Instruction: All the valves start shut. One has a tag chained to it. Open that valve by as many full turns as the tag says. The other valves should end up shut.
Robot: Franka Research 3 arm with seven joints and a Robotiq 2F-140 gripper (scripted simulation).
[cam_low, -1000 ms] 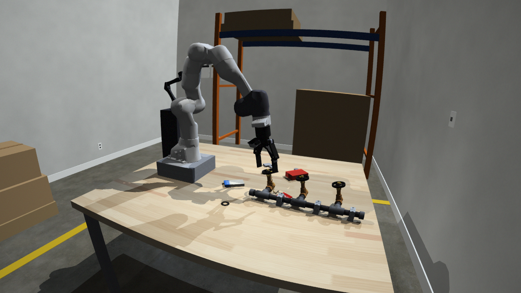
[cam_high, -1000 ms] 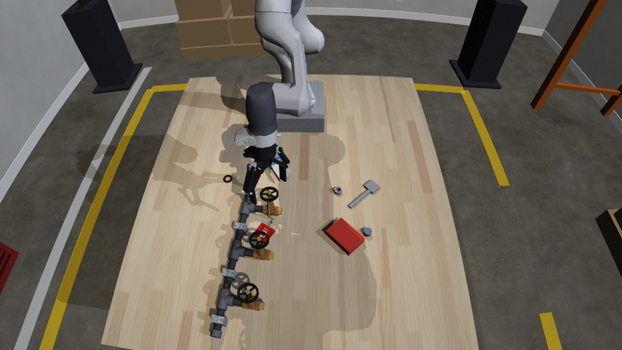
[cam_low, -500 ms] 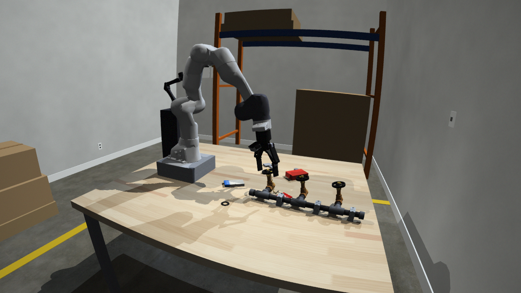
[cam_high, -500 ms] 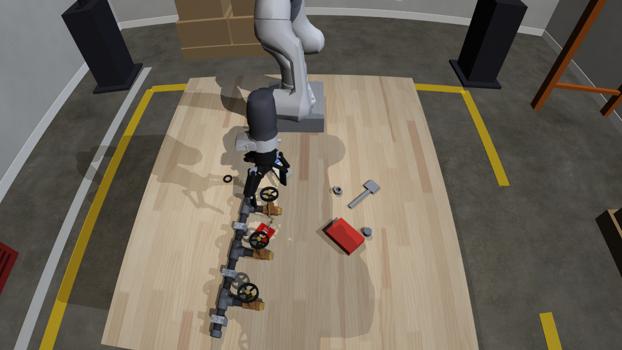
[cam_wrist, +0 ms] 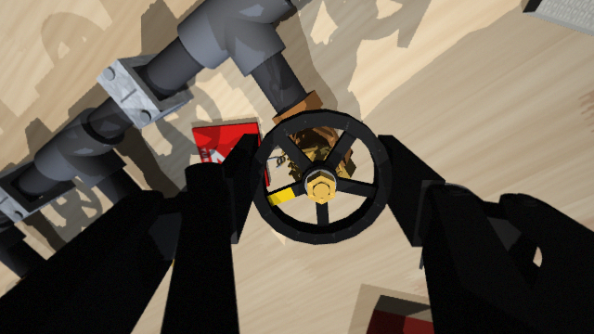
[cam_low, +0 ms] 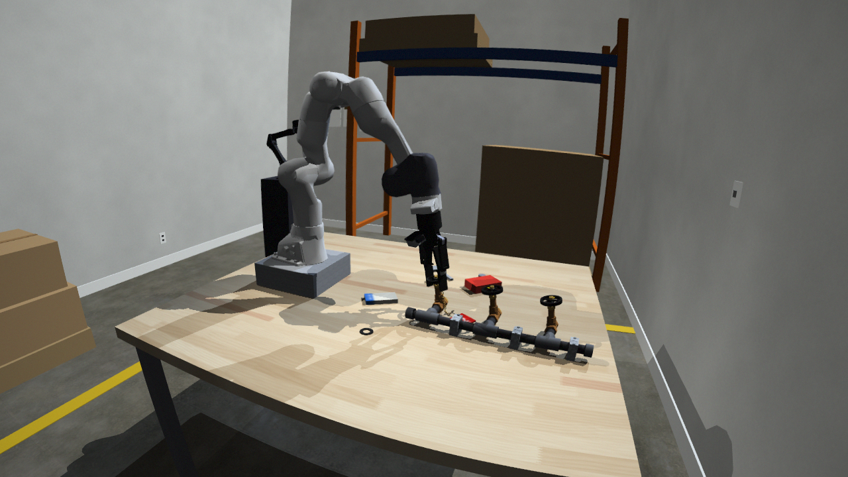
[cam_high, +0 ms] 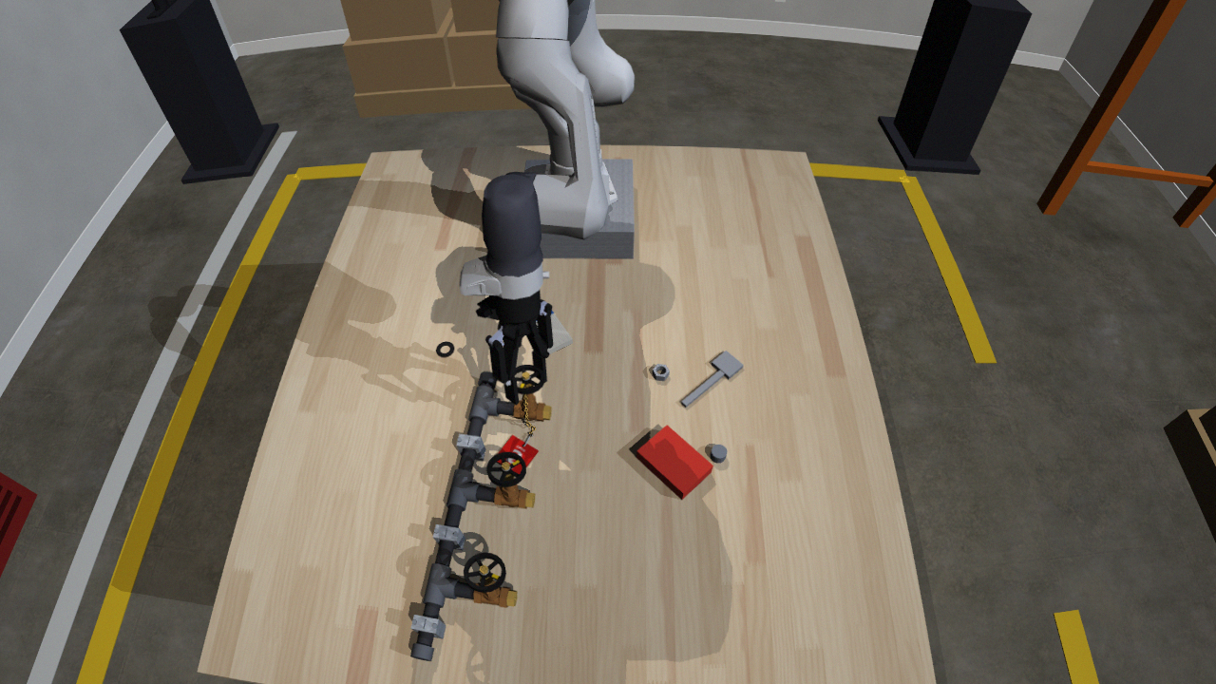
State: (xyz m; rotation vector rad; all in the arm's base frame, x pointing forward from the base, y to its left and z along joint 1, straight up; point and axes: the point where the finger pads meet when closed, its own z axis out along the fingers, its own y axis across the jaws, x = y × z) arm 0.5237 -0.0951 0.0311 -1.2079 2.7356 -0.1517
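Right now the red tag is 90 mm ahead of my hand, 20 mm to the right of it and 110 mm below it. The rest, counted from my hand: blue-and-white box (200 mm behind, 30 mm to the left, 110 mm below); then nut (80 mm behind, 260 mm to the left, 110 mm below); then black washer (160 mm behind, 200 mm to the right, 120 mm below).
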